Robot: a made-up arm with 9 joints. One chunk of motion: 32 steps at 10 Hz.
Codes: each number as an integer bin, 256 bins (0 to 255) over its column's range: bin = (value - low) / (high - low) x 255, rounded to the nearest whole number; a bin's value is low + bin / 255 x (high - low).
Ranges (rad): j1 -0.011..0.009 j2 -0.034..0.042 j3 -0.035..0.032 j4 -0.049..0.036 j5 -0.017..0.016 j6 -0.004..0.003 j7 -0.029..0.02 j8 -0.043..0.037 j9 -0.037..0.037
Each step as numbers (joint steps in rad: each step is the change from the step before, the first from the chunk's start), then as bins.
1 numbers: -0.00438 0.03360 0.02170 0.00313 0.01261 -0.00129 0.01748 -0.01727 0.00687
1 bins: 84 227 216 156 229 99 242 82 151
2 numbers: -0.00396 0.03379 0.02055 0.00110 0.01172 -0.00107 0.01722 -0.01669 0.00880
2 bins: 90 227 211 150 222 107 241 84 158
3 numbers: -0.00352 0.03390 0.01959 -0.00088 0.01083 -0.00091 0.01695 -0.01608 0.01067
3 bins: 95 228 208 144 215 113 239 86 164
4 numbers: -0.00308 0.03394 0.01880 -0.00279 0.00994 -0.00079 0.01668 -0.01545 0.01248
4 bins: 101 228 205 139 208 117 238 88 171
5 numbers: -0.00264 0.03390 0.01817 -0.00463 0.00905 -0.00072 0.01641 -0.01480 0.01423
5 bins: 107 228 202 133 201 119 236 90 177
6 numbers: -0.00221 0.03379 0.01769 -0.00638 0.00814 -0.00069 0.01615 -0.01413 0.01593
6 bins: 112 227 201 128 194 121 235 92 182
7 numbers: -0.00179 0.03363 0.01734 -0.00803 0.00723 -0.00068 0.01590 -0.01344 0.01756
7 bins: 117 227 199 123 187 121 234 94 188
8 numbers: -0.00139 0.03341 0.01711 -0.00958 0.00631 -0.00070 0.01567 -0.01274 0.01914
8 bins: 123 226 198 118 180 120 232 96 193
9 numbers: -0.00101 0.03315 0.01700 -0.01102 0.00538 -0.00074 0.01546 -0.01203 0.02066
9 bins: 127 225 198 114 173 119 231 99 199
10 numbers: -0.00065 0.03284 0.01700 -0.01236 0.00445 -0.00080 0.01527 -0.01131 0.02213
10 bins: 132 224 198 110 166 117 230 101 204
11 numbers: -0.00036 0.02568 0.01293 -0.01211 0.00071 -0.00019 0.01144 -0.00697 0.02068
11 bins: 136 200 182 111 137 139 210 115 199
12 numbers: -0.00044 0.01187 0.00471 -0.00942 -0.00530 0.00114 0.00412 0.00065 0.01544
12 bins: 135 154 151 119 90 187 172 139 181
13 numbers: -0.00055 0.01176 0.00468 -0.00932 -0.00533 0.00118 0.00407 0.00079 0.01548
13 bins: 133 154 151 119 90 189 172 140 181
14 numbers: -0.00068 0.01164 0.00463 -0.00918 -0.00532 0.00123 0.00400 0.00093 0.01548
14 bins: 132 153 151 119 90 191 172 140 181
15 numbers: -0.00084 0.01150 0.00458 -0.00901 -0.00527 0.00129 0.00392 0.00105 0.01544
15 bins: 130 153 151 120 91 193 171 140 181
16 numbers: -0.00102 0.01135 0.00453 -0.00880 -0.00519 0.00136 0.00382 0.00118 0.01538
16 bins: 127 152 150 121 91 195 171 141 180
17 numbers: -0.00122 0.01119 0.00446 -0.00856 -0.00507 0.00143 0.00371 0.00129 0.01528
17 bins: 125 152 150 121 92 198 170 141 180
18 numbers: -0.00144 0.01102 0.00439 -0.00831 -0.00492 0.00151 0.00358 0.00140 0.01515
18 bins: 122 151 150 122 93 201 170 142 180
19 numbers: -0.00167 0.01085 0.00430 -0.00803 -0.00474 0.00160 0.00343 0.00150 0.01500
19 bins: 119 150 150 123 95 204 169 142 179
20 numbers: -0.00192 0.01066 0.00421 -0.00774 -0.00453 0.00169 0.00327 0.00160 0.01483
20 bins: 116 150 149 124 96 207 168 142 179
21 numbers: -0.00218 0.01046 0.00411 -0.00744 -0.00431 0.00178 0.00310 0.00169 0.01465
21 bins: 112 149 149 125 98 211 167 142 178
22 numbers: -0.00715 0.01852 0.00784 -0.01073 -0.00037 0.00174 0.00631 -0.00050 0.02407
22 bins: 49 176 163 115 129 209 184 135 210
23 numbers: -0.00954 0.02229 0.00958 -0.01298 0.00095 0.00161 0.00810 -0.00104 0.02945
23 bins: 19 189 170 108 139 204 193 134 229
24 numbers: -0.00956 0.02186 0.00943 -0.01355 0.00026 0.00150 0.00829 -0.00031 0.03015
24 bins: 18 187 169 106 133 200 194 136 231
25 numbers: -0.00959 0.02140 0.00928 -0.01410 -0.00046 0.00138 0.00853 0.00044 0.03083
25 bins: 18 186 169 105 128 196 195 138 234
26 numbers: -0.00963 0.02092 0.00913 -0.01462 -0.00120 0.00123 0.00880 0.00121 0.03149
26 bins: 17 184 168 103 122 191 197 141 236
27 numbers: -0.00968 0.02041 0.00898 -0.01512 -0.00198 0.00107 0.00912 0.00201 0.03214
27 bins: 17 183 167 102 116 185 198 143 238
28 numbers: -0.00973 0.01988 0.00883 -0.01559 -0.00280 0.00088 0.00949 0.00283 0.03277
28 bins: 16 181 167 100 110 178 200 146 240
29 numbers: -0.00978 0.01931 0.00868 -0.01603 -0.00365 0.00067 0.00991 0.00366 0.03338
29 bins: 16 179 166 99 103 170 202 149 243
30 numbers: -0.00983 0.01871 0.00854 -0.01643 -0.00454 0.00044 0.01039 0.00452 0.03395
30 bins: 15 177 166 98 96 162 205 151 244
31 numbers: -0.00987 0.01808 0.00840 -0.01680 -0.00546 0.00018 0.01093 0.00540 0.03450
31 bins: 14 175 165 97 89 152 208 154 246
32 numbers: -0.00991 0.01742 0.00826 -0.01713 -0.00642 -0.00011 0.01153 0.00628 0.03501
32 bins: 14 173 165 96 82 142 211 157 248
